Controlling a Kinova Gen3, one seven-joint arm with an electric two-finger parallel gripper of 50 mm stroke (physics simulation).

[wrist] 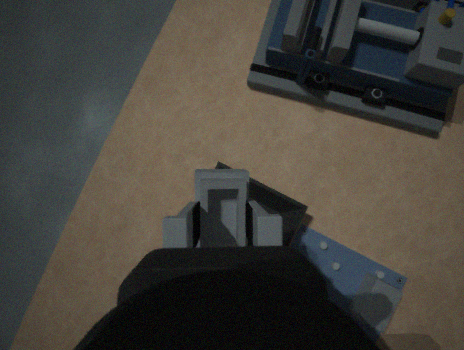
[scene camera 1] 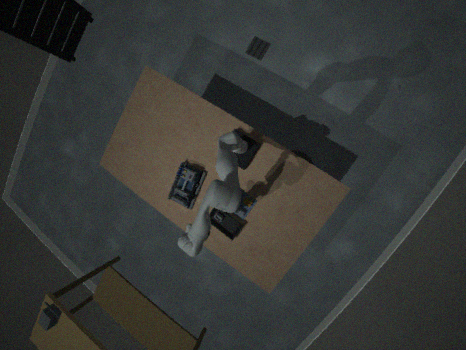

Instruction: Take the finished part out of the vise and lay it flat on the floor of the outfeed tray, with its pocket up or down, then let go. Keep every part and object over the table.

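Places are measured from the arm's base along level axes (x left, y back, z up), in centimetres.
Pixels of known places: gripper, between the fingertips: (wrist: 222, 216).
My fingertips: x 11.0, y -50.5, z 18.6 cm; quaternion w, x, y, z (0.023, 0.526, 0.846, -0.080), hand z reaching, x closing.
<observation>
Ahead of a thing's pixels: the offset from my fingertips to its middle.
My gripper (wrist: 222, 216) is shut on the finished part {dz -0.6, dx -0.1, dy -0.2 cm} (wrist: 221, 174), a light grey block whose rectangular pocket faces the wrist camera. In the wrist view the part overlaps the dark outfeed tray (wrist: 277, 200) (scene camera 1: 228, 223) and hides much of it; the part appears held above the tray. A small grey piece shows inside the tray in the scene view. The vise {dz -18.1, dx -29.8, dy +5.8 cm} (wrist: 382, 60) (scene camera 1: 187, 184), blue and grey with upright jaws and a pale rod, stands at the upper right of the wrist view, apart from the gripper. The arm hides the gripper and held part in the scene view.
A blue plate {dz -22.7, dx +8.0, dy +17.7 cm} (wrist: 345, 255) (scene camera 1: 245, 206) with white studs and a grey block lies beside the tray. A dark box (scene camera 1: 248, 152) stands near the arm's upper end in the scene view. The table's edge runs down the left of the wrist view, with floor beyond.
</observation>
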